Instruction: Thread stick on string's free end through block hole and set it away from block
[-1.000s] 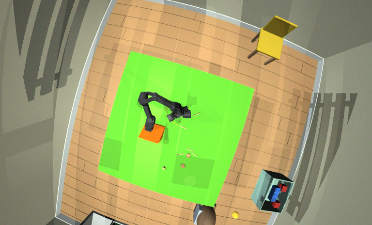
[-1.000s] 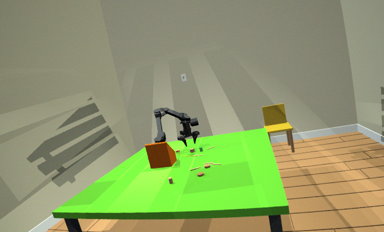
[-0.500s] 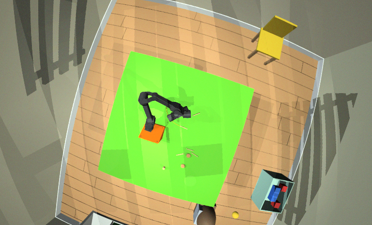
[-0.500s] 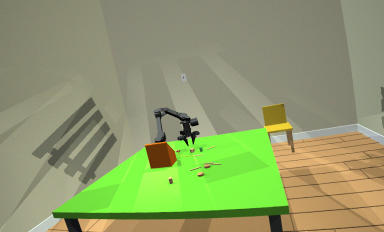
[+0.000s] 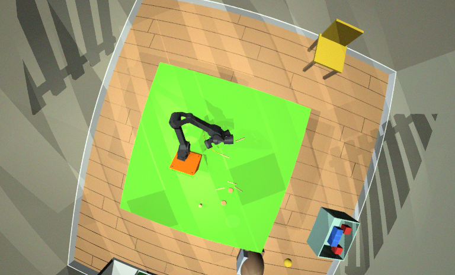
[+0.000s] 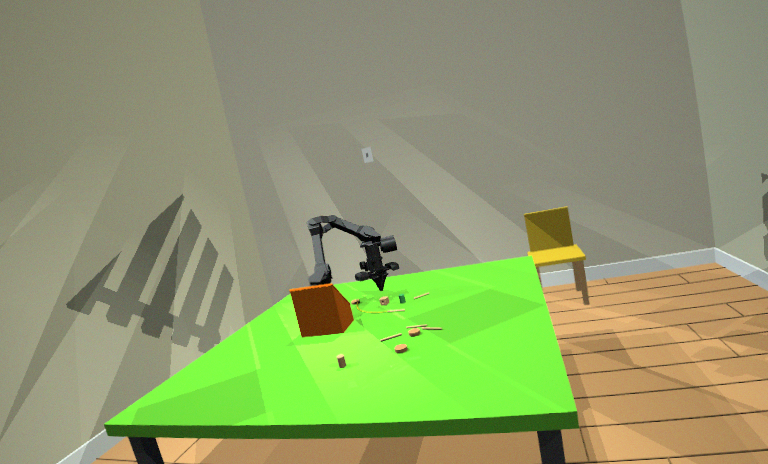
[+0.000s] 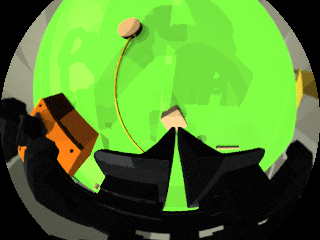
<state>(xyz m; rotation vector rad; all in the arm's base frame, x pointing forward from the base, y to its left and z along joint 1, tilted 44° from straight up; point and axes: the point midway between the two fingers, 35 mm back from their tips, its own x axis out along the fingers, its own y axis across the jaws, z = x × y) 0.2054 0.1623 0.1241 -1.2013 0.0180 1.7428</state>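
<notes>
The wooden block lies 4 cm below my gripper tip. Also, from my gripper tip: round button (15 cm behind, 6 cm to the left, 5 cm below); green cylinder (8 cm ahead, 1 cm to the right, 4 cm below).
</notes>
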